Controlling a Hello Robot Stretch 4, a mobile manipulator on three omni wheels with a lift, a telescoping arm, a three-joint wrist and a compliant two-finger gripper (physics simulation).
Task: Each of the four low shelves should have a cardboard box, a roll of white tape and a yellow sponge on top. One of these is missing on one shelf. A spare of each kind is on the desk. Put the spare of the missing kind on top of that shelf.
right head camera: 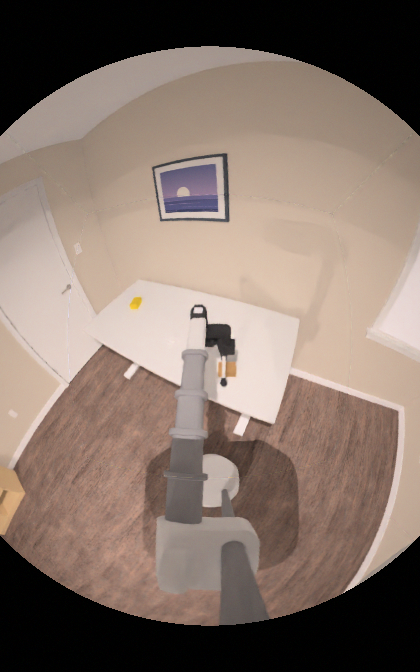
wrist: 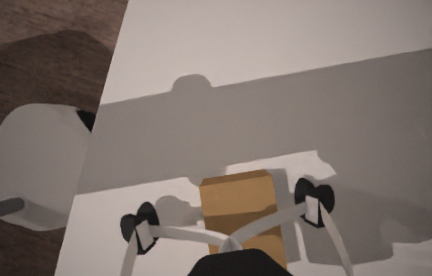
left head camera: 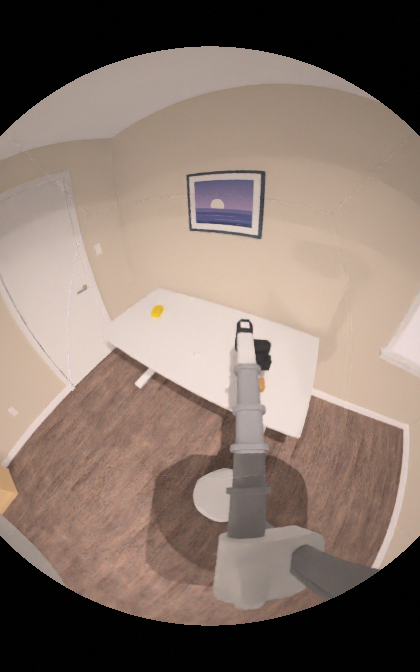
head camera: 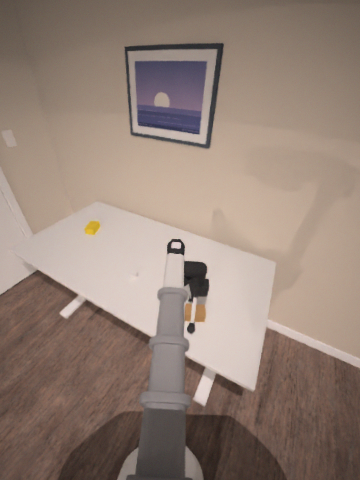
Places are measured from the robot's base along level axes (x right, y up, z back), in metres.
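Where they show: gripper, fingertip midpoint: (wrist: 226,206) (head camera: 190,316).
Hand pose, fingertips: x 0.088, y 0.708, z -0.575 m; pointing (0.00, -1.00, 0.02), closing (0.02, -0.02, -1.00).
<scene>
Each offset is from my fingertips to the top centre of the thing. Level surfaces: height alone.
The spare brown cardboard box {dx +0.018, dy +0.035, dz -0.011 m} (head camera: 200,313) (left head camera: 261,384) (right head camera: 231,369) (wrist: 240,196) lies on the white desk {dy -0.015 m} (head camera: 240,300) (left head camera: 295,360) (right head camera: 270,350) (wrist: 250,30). My gripper (head camera: 191,314) (right head camera: 223,369) (wrist: 226,206) is open above the box. In the wrist view its fingertips stand apart, one on each side of the box, and the gripper body hides the box's near end. The yellow sponge {dx -0.689, dy +0.030, dz -0.622 m} (head camera: 92,227) (left head camera: 157,311) (right head camera: 135,303) lies near the desk's far left corner. A small white thing, probably the tape roll {dx -0.314, dy +0.009, dz -0.233 m} (head camera: 134,274) (left head camera: 196,353), is faint on the middle of the desk.
A wall with a framed picture (head camera: 172,95) (left head camera: 226,204) (right head camera: 192,189) stands behind the desk. A white door (left head camera: 40,270) (right head camera: 35,280) is at the left. Part of a light wooden piece (left head camera: 6,490) (right head camera: 12,482) shows at the lower left edge.
</scene>
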